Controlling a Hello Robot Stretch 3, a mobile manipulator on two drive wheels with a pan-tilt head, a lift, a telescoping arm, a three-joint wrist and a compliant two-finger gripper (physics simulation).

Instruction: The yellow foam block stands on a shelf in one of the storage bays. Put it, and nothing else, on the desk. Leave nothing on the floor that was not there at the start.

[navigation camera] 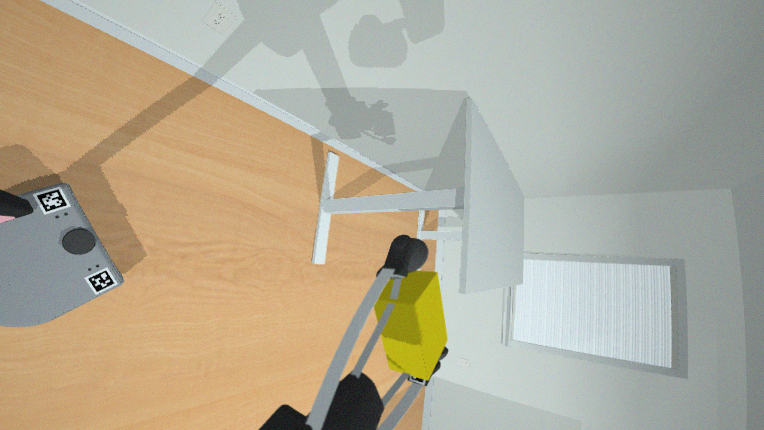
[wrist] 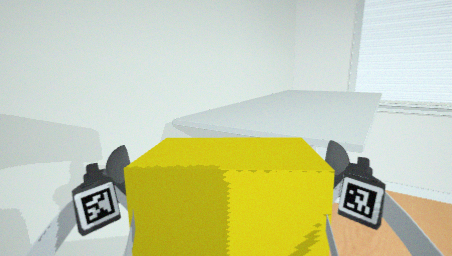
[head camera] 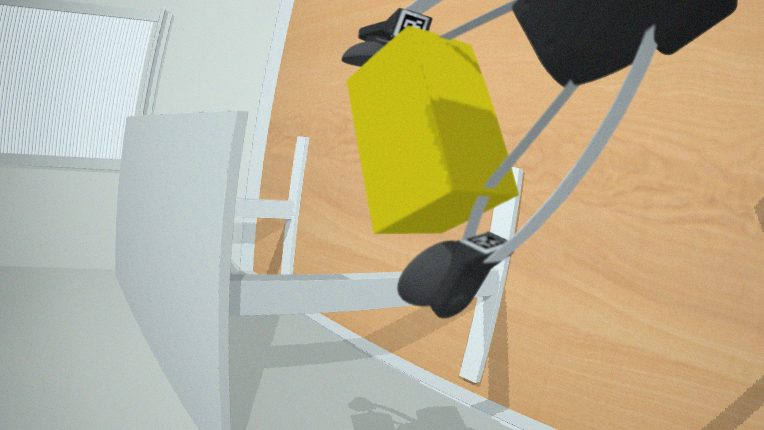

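Where they show: gripper, fingertip midpoint: (navigation camera: 427, 296) (head camera: 382, 168); robot's base at its link origin: (navigation camera: 78, 239).
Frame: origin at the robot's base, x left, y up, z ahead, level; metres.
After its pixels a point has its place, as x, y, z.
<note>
The yellow foam block (head camera: 395, 138) {-0.144, 1.128, 0.206} (navigation camera: 433, 320) {-0.147, 1.128, 0.208} (wrist: 280, 210) {-0.172, 1.111, 0.173} is held in the air between the two fingertips of my gripper (head camera: 400, 166) {-0.151, 1.104, 0.246} (navigation camera: 425, 307) {-0.151, 1.104, 0.246} (wrist: 227, 163) {-0.151, 1.104, 0.246}, which is shut on it. The desk (head camera: 176, 213) {-0.546, 0.950, 1.134} (navigation camera: 494, 213) {-0.476, 0.950, 1.250} (wrist: 290, 115) {-0.472, 0.950, 1.169} has a light grey top. It stands beyond the block in the wrist view, and the block hides part of its near edge. In the head view the desk top is left of the block, and the two show apart. The block is not over the desk top. No other object shows on the visible part of the top.
The desk's white leg (head camera: 320, 293) {-0.314, 0.645, 1.031} (navigation camera: 390, 202) {-0.311, 0.515, 1.034} stands on the wooden floor (head camera: 641, 213) {-0.280, 0.000, 0.483} (navigation camera: 213, 320) {-0.524, 0.000, 0.236}, close to a pale wall. A window with a blind (head camera: 74, 80) {-1.755, 1.263, 2.119} (navigation camera: 593, 309) {-1.749, 1.488, 2.122} (wrist: 410, 50) {-1.732, 1.272, 2.134} is beyond the desk. My grey base (navigation camera: 37, 267) {-0.023, 0.160, -0.103} shows at the left of the navigation view.
</note>
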